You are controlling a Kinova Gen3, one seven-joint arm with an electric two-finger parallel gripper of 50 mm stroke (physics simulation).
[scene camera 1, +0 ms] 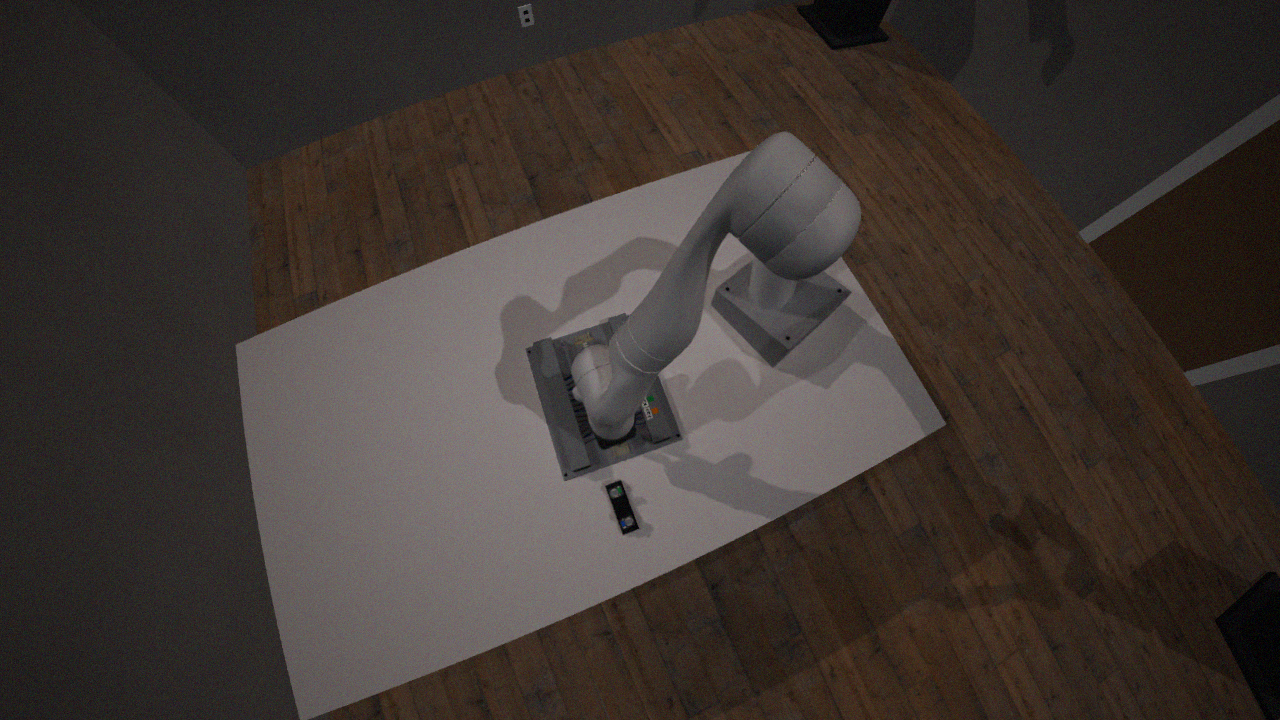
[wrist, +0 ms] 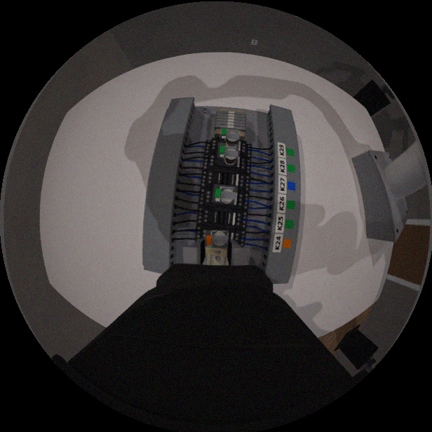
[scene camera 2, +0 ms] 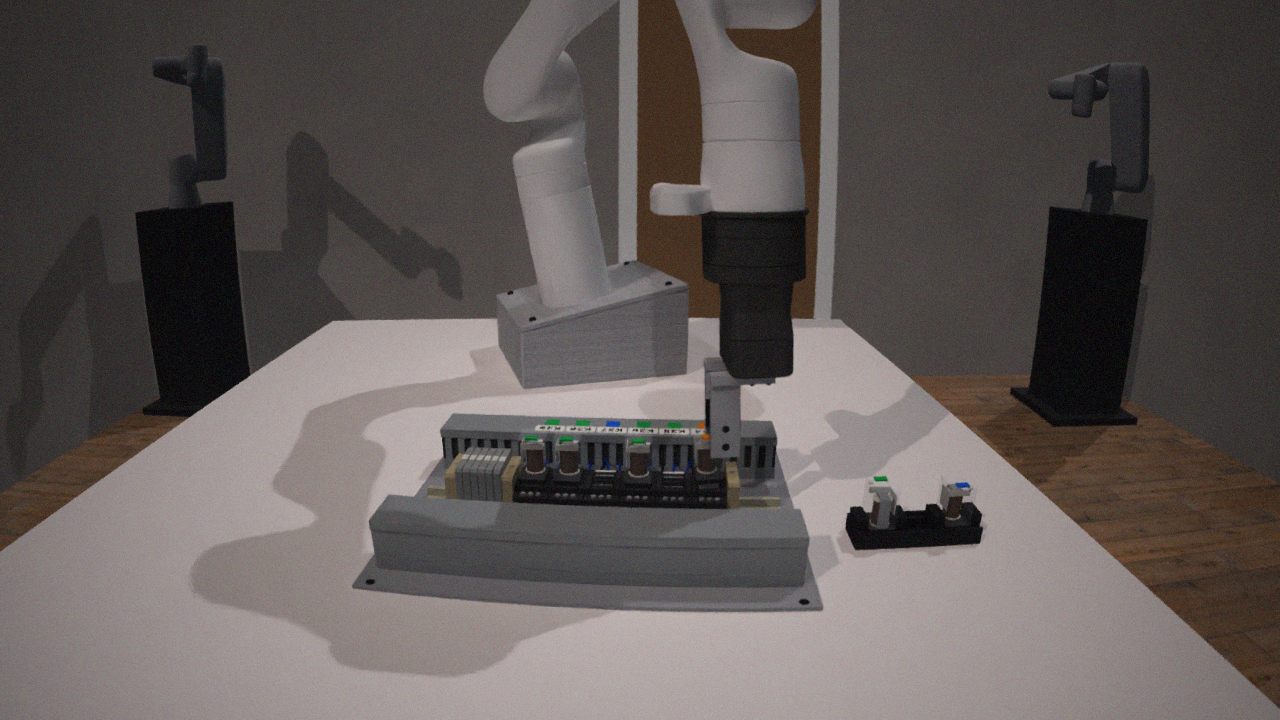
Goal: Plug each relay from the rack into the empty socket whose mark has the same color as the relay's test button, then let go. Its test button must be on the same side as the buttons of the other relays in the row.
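Frame: origin at the arm's base, x ahead, y left, z up, level; centimetres.
Seen in the pictures: gripper, fingertip midpoint: [scene camera 2: 722, 447]; arm's base at its link origin: [scene camera 1: 768, 292] [scene camera 2: 576, 296].
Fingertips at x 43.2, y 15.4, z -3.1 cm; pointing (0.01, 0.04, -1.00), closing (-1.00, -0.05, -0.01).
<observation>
Offsets run from my fingertips to a thing's middle.
My gripper [scene camera 2: 723, 443] [wrist: 216, 248] is shut on the orange-button relay {dx +0.1, dy -1.1, dz -0.9 cm} [scene camera 2: 706, 456] [wrist: 219, 238], upright at the K24 socket, beside the orange mark [wrist: 287, 243]. Its button is on the left in the wrist view, like the buttons of the green-button relays [wrist: 232, 135] [wrist: 230, 153] [wrist: 226, 195] at K29, K28 and K26. Whether it is fully seated is hidden. The K27 socket [wrist: 227, 178], blue mark [wrist: 291, 186], and K25 socket [wrist: 225, 216], green mark [wrist: 289, 224], are empty. The black rack {dx +3.7, dy +15.4, dz -5.1 cm} [scene camera 1: 622, 507] [scene camera 2: 913, 537] holds a green-button relay {dx +3.7, dy +12.2, dz -3.6 cm} [scene camera 2: 881, 508] and a blue-button relay {dx +3.7, dy +18.6, dz -3.6 cm} [scene camera 2: 953, 505].
Grey wire ducts {dx +8.3, dy -9.9, dz -4.0 cm} [scene camera 2: 590, 550] [wrist: 164, 200] run along both sides of the socket row. A terminal block {dx -0.9, dy -18.5, dz -3.4 cm} [scene camera 2: 483, 474] [wrist: 230, 120] stands at the K29 end, and a beige end stop {dx -0.4, dy +0.9, dz -3.7 cm} [scene camera 2: 733, 484] at the K24 end. The arm's grey base [scene camera 2: 590, 344] stands behind the panel.
</observation>
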